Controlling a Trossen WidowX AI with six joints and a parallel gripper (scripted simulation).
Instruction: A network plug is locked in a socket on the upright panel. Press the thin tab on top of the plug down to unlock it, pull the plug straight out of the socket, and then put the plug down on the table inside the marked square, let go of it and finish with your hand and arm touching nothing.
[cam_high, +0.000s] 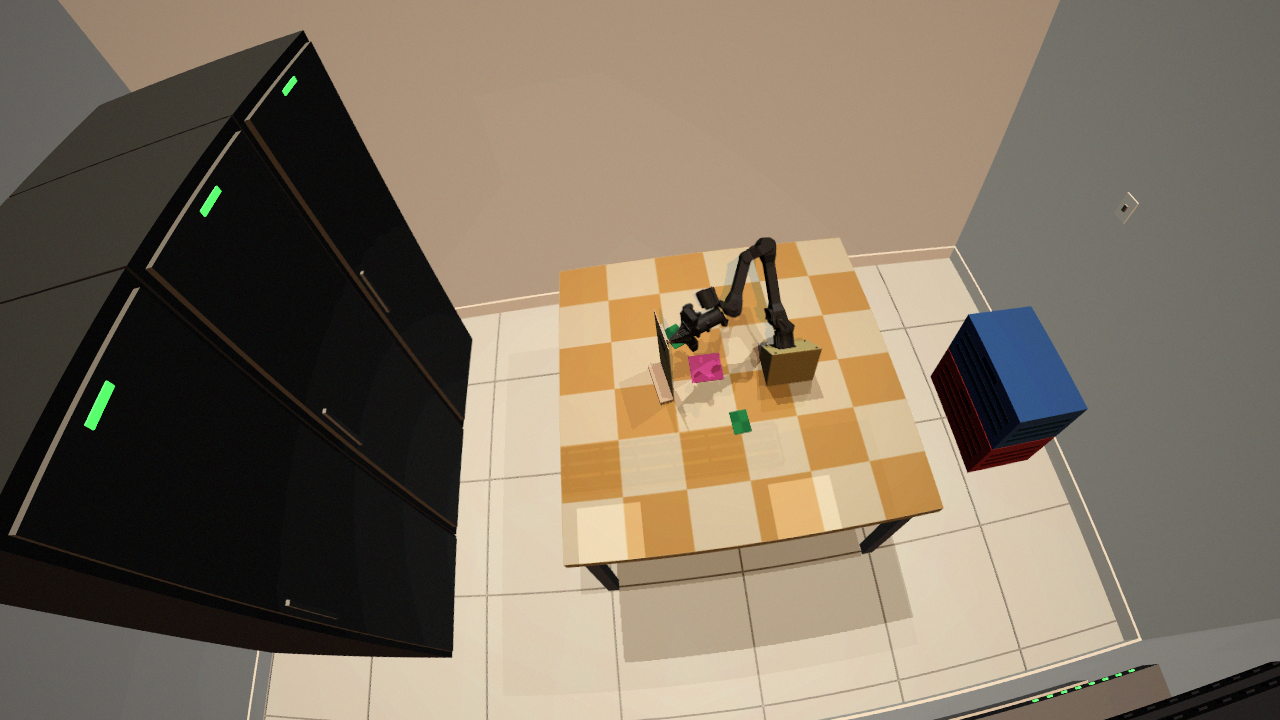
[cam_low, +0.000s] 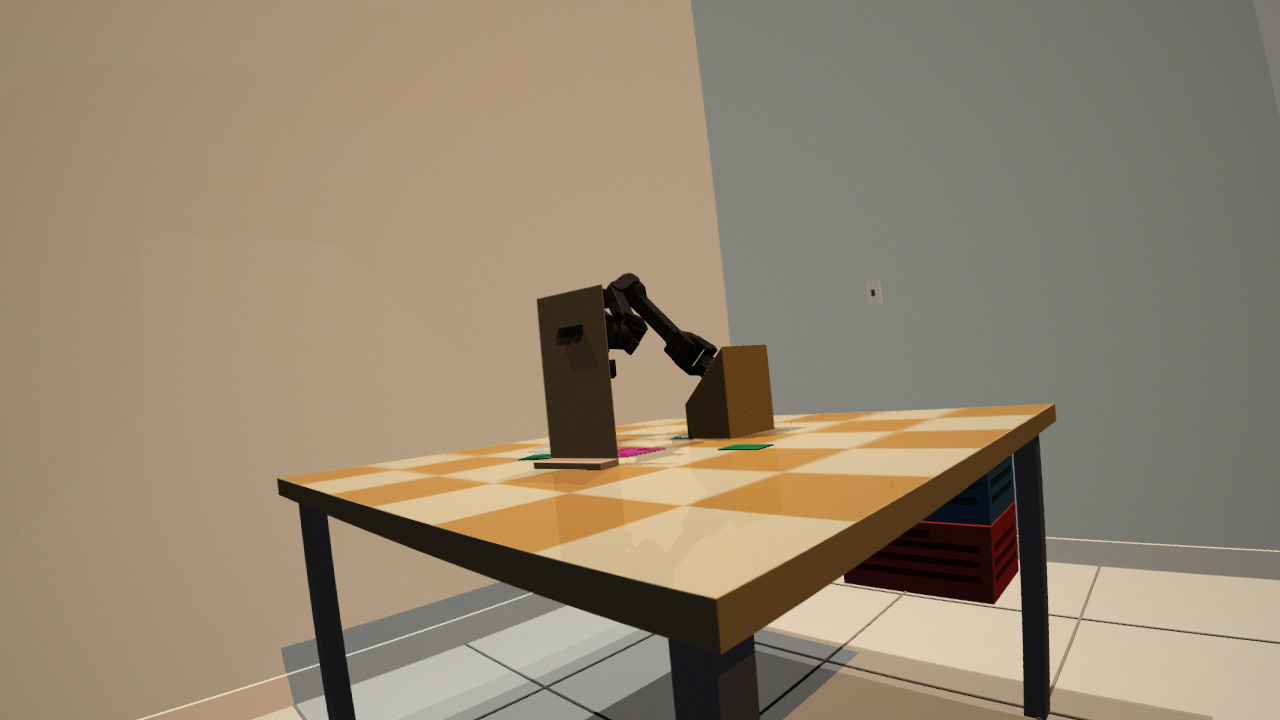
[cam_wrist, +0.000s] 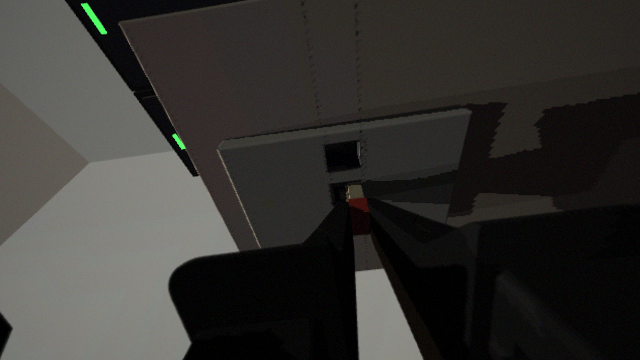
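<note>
Right now my gripper tip is 130 mm past the magenta square, 30 mm to the left of it and 250 mm above it. Also, from my gripper tip: upright panel (30 mm ahead, 100 mm below); network plug (right at my gripper tip).
</note>
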